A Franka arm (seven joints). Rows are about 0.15 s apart.
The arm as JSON. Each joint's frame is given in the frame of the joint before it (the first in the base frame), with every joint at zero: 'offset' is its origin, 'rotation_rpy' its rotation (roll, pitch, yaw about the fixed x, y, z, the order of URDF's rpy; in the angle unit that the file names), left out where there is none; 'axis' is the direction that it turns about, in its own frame. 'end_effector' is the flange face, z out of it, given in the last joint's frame.
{
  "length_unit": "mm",
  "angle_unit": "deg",
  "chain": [
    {
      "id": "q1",
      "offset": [
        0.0,
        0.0,
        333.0
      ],
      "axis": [
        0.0,
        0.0,
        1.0
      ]
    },
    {
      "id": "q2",
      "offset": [
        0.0,
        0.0,
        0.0
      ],
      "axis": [
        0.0,
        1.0,
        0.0
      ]
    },
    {
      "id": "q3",
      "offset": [
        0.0,
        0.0,
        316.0
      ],
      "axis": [
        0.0,
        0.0,
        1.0
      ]
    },
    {
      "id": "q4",
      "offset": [
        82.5,
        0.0,
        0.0
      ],
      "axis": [
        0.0,
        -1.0,
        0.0
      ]
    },
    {
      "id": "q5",
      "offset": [
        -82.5,
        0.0,
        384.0
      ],
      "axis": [
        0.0,
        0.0,
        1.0
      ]
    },
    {
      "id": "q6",
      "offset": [
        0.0,
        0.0,
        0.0
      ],
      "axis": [
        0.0,
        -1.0,
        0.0
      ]
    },
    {
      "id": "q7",
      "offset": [
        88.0,
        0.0,
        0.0
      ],
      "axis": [
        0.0,
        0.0,
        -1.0
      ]
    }
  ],
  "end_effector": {
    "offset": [
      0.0,
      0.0,
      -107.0
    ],
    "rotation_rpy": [
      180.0,
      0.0,
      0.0
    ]
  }
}
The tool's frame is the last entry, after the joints.
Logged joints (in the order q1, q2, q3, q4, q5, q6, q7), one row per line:
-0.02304 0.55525 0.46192 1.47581 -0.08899 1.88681 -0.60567
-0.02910 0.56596 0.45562 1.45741 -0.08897 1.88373 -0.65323
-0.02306 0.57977 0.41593 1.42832 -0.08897 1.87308 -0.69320
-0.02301 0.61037 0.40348 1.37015 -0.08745 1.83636 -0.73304
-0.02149 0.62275 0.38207 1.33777 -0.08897 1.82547 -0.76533
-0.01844 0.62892 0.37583 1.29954 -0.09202 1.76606 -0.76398
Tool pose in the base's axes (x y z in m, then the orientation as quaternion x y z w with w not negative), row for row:
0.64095 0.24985 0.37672 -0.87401 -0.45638 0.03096 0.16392
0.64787 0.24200 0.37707 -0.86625 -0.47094 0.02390 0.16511
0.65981 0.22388 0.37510 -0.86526 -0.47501 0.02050 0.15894
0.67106 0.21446 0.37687 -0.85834 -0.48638 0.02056 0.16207
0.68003 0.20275 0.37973 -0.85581 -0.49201 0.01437 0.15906
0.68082 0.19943 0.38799 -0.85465 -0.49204 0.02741 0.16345
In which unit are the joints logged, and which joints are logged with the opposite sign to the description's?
The joints are logged in radians. Opposite sign: q4, q5.
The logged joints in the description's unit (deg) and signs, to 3 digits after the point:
-1.320 31.813 26.466 -84.558 5.099 108.106 -34.702
-1.667 32.427 26.105 -83.503 5.098 107.930 -37.427
-1.321 33.218 23.831 -81.837 5.098 107.320 -39.717
-1.318 34.972 23.118 -78.504 5.011 105.216 -42.000
-1.231 35.681 21.891 -76.649 5.098 104.592 -43.850
-1.057 36.034 21.533 -74.458 5.272 101.188 -43.773

